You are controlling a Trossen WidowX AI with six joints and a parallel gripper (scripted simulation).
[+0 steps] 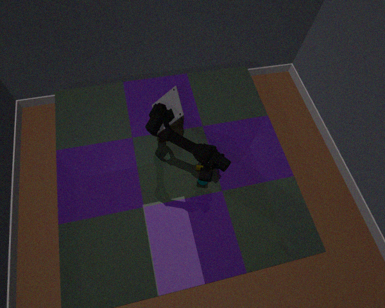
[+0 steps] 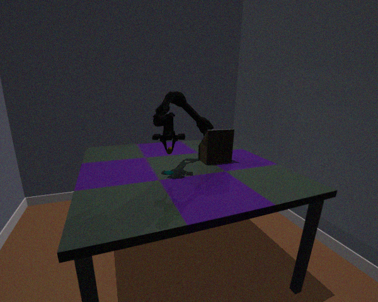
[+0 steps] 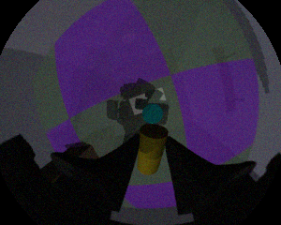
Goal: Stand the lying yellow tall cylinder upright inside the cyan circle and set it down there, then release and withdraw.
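Right now the cyan circle is 140 mm below my gripper tip. The rest, counted from my gripper tip: yellow tall cylinder: 10 mm behind, 20 mm to the right.
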